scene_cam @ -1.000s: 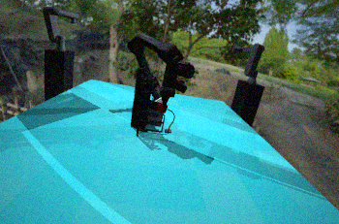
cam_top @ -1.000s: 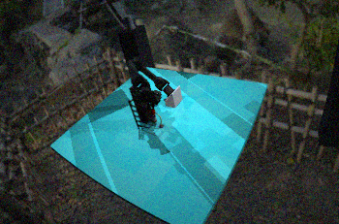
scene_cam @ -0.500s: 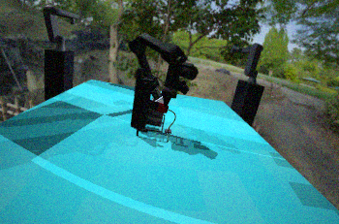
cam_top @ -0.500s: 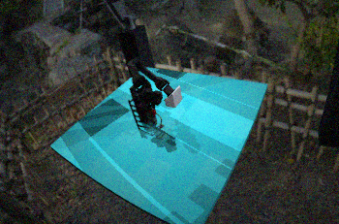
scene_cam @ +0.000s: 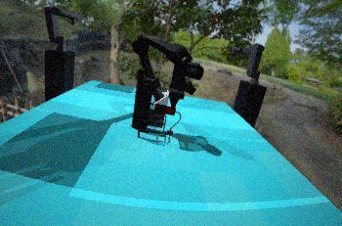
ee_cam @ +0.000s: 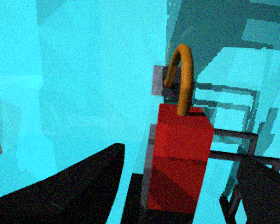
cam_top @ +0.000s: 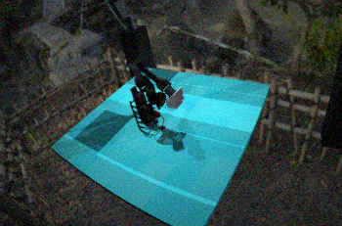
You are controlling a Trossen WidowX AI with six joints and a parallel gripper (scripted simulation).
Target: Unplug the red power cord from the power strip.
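Now: gripper tip 3 cm to the left of the red plug and 1 cm above it. From my gripper tip the other things lie so: grey square (13 cm below, 1 cm to the left).
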